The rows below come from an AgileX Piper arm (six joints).
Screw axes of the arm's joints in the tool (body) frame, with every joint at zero. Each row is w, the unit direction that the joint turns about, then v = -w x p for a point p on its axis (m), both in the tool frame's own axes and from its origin. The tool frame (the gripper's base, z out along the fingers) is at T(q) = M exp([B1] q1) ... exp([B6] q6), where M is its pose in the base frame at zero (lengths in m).
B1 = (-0.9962, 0, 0.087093, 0.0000, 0.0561, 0.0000)
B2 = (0, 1, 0, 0.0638, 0.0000, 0.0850)
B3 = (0, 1, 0, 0.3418, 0.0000, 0.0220)
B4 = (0, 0, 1, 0.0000, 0.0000, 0.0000)
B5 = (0, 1, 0, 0.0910, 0.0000, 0.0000)
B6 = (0, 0, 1, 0.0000, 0.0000, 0.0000)
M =
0.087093 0 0.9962 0.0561
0 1 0 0.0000
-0.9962 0 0.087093 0.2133
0 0 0 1
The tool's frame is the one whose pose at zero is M.
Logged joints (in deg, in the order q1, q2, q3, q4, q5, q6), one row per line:
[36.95, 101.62, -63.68, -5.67, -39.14, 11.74]
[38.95, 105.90, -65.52, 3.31, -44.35, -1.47]
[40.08, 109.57, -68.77, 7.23, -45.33, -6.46]
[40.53, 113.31, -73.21, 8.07, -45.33, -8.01]
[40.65, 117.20, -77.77, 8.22, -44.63, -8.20]
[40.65, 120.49, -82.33, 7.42, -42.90, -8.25]
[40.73, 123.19, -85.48, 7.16, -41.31, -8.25]
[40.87, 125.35, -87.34, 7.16, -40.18, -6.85]
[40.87, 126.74, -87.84, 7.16, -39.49, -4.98]
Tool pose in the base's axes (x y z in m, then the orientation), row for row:
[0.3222, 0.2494, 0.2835, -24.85, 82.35, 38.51]
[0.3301, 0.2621, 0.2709, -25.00, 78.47, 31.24]
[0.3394, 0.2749, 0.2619, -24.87, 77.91, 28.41]
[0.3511, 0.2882, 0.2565, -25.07, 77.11, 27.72]
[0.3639, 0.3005, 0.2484, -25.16, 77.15, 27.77]
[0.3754, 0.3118, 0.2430, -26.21, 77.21, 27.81]
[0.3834, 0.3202, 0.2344, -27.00, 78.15, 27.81]
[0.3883, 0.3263, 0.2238, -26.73, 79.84, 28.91]
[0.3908, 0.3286, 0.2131, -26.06, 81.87, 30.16]
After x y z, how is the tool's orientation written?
As a rotation vector, in degrees.
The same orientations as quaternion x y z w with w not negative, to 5 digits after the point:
[-0.19322, 0.64032, 0.29944, 0.68044]
[-0.19731, 0.61931, 0.24656, 0.71884]
[-0.19697, 0.61703, 0.22500, 0.72791]
[-0.19895, 0.61193, 0.21998, 0.73319]
[-0.19963, 0.61214, 0.22034, 0.73273]
[-0.20778, 0.61208, 0.22046, 0.73046]
[-0.21351, 0.61800, 0.21992, 0.72397]
[-0.21050, 0.62874, 0.22767, 0.71312]
[-0.20423, 0.64160, 0.23636, 0.70055]

